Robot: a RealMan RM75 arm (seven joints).
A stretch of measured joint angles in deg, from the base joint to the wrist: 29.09, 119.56, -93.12, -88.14, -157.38, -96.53, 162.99; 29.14, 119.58, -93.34, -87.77, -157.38, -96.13, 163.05; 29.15, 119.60, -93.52, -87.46, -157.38, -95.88, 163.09; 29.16, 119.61, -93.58, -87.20, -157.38, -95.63, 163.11; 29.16, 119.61, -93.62, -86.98, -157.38, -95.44, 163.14; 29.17, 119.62, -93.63, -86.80, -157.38, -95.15, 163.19; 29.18, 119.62, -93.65, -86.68, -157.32, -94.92, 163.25; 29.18, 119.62, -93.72, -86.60, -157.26, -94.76, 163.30; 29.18, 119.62, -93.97, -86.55, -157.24, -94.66, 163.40; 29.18, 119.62, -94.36, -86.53, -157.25, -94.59, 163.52; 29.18, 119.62, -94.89, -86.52, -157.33, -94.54, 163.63; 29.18, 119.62, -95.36, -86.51, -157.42, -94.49, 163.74; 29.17, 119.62, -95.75, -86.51, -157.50, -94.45, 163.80; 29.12, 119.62, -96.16, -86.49, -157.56, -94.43, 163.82; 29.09, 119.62, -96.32, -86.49, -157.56, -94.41, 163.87; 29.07, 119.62, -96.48, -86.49, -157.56, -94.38, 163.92; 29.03, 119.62, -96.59, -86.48, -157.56, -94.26, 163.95; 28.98, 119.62, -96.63, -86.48, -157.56, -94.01, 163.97; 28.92, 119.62, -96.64, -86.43, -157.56, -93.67, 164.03; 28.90, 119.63, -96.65, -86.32, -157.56, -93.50, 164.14; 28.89, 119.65, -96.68, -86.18, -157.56, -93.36, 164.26; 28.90, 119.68, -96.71, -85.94, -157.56, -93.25, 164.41; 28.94, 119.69, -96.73, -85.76, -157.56, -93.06, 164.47
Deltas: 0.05, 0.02, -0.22, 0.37, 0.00, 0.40, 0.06; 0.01, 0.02, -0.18, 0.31, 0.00, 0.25, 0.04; 0.01, 0.01, -0.06, 0.26, 0.00, 0.25, 0.02; 0.00, 0.00, -0.04, 0.22, 0.00, 0.19, 0.03; 0.01, 0.01, -0.01, 0.18, 0.00, 0.29, 0.05; 0.01, 0.00, -0.02, 0.12, 0.06, 0.23, 0.06; 0.00, 0.00, -0.07, 0.08, 0.06, 0.16, 0.05; 0.00, 0.00, -0.25, 0.05, 0.02, 0.10, 0.10; 0.00, 0.00, -0.39, 0.02, -0.01, 0.07, 0.12; 0.00, 0.00, -0.53, 0.01, -0.08, 0.05, 0.11; 0.00, 0.00, -0.47, 0.01, -0.09, 0.05, 0.11; -0.01, 0.00, -0.39, 0.00, -0.08, 0.04, 0.06; -0.05, 0.00, -0.41, 0.02, -0.06, 0.02, 0.02; -0.03, 0.00, -0.16, 0.00, 0.00, 0.02, 0.05; -0.02, 0.00, -0.16, 0.00, 0.00, 0.03, 0.05; -0.04, 0.00, -0.11, 0.01, 0.00, 0.12, 0.03; -0.05, 0.00, -0.04, 0.00, 0.00, 0.25, 0.02; -0.06, 0.00, -0.01, 0.05, 0.00, 0.34, 0.06; -0.02, 0.01, -0.01, 0.11, 0.00, 0.17, 0.11; -0.01, 0.02, -0.03, 0.14, 0.00, 0.14, 0.12; 0.01, 0.03, -0.03, 0.24, 0.00, 0.11, 0.15; 0.04, 0.01, -0.02, 0.18, 0.00, 0.19, 0.06
